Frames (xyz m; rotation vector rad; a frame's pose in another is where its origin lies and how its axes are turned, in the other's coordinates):
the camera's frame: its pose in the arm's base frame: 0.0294 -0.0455 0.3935 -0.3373 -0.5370 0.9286
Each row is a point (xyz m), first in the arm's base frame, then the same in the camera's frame.
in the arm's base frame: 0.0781 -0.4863 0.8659
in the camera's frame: -0.2037 -0.5134 0.3387
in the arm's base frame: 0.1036 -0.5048 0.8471
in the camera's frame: -0.2122 -0.5314 0.3079
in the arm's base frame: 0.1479 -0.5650 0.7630
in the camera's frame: -0.2649 -0.5530 0.2109
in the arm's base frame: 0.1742 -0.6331 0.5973
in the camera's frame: -0.3565 -0.5267 0.0569
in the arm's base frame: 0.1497 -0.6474 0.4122
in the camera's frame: -0.4339 -0.4269 -0.0814
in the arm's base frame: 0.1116 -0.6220 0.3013
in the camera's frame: -0.4634 -0.3325 -0.1493
